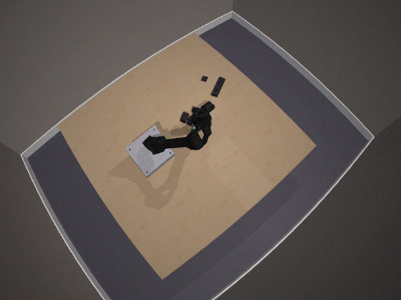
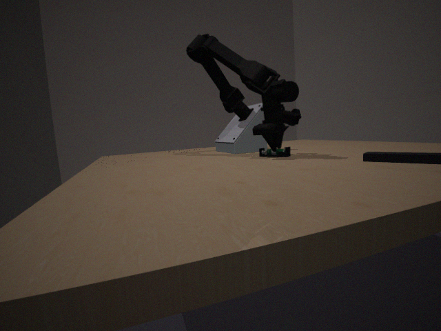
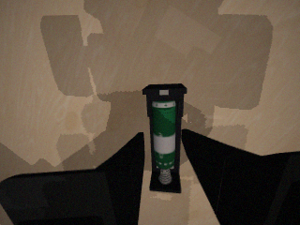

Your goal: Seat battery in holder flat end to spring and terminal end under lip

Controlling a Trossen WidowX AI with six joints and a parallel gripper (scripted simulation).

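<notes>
The white battery lies 1 cm below my gripper tip. Round my gripper tip: small black square: 33 cm ahead, 22 cm to the left, 2 cm below; long black bar: 34 cm ahead, 10 cm to the left, 1 cm below.
</notes>
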